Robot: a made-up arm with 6 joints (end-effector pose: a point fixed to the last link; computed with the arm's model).
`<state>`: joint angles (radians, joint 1 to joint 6).
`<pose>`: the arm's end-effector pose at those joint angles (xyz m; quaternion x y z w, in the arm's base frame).
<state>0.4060 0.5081 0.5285 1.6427 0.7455 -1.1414</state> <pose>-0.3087 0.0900 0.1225 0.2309 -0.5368 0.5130 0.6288</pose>
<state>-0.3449 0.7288 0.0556 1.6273 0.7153 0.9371</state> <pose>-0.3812 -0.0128 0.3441 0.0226 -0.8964 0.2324 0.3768</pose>
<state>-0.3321 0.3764 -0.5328 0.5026 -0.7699 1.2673</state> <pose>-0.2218 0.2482 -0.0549 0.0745 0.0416 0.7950 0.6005</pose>
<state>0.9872 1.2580 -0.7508 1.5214 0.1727 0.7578</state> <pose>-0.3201 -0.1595 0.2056 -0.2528 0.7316 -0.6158 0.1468</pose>
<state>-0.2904 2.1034 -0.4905 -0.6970 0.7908 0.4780</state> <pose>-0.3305 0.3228 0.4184 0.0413 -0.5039 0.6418 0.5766</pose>
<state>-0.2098 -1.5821 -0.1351 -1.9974 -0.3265 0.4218</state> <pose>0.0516 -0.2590 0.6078 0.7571 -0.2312 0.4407 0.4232</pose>
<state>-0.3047 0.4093 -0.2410 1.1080 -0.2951 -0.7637</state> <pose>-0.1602 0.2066 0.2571 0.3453 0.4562 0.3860 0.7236</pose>
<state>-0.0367 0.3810 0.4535 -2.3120 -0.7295 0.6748</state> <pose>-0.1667 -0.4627 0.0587 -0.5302 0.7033 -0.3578 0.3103</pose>
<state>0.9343 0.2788 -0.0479 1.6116 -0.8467 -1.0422</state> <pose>-0.1324 0.1615 0.3584 0.2160 0.2069 0.4676 0.8318</pose>
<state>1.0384 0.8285 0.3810 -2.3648 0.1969 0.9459</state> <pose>0.2626 -0.1799 -0.0218 -0.5031 0.4221 0.1480 0.7395</pose>
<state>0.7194 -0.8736 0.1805 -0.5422 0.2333 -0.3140</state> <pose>0.2174 -0.3922 0.1044 -0.7438 0.1507 -0.3168 0.5689</pose>
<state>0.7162 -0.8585 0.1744 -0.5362 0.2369 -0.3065</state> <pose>0.2188 -0.3862 0.0958 -0.7450 0.1531 -0.3035 0.5739</pose>
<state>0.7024 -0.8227 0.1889 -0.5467 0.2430 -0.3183</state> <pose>0.2254 -0.3759 0.0873 -0.7379 0.1475 -0.2999 0.5864</pose>
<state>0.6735 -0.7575 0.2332 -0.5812 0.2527 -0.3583</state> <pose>0.2384 -0.3596 0.0790 -0.7167 0.1326 -0.3111 0.6099</pose>
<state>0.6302 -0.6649 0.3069 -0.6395 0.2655 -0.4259</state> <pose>0.2555 -0.3386 0.0709 -0.6772 0.1132 -0.3384 0.6435</pose>
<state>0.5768 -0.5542 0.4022 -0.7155 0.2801 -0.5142</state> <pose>0.2721 -0.3163 0.0626 -0.6181 0.0977 -0.3792 0.6816</pose>
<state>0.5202 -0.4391 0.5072 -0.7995 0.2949 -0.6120</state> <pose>0.2845 -0.2971 0.0538 -0.5441 0.0931 -0.4283 0.7154</pose>
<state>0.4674 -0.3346 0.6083 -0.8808 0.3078 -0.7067</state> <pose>0.2913 -0.2845 0.0445 -0.4664 0.1002 -0.4786 0.7372</pose>
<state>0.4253 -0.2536 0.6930 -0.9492 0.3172 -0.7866</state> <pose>0.2934 -0.2787 0.0362 -0.3983 0.1133 -0.5229 0.7450</pose>
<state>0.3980 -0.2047 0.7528 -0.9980 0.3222 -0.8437</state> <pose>0.2930 -0.2790 0.0314 -0.3501 0.1243 -0.5568 0.7430</pose>
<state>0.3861 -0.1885 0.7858 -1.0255 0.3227 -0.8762</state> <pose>0.2921 -0.2836 0.0320 -0.3246 0.1281 -0.5790 0.7369</pose>
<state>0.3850 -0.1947 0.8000 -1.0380 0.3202 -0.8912</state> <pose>0.2914 -0.2907 0.0371 -0.3153 0.1253 -0.5931 0.7302</pose>
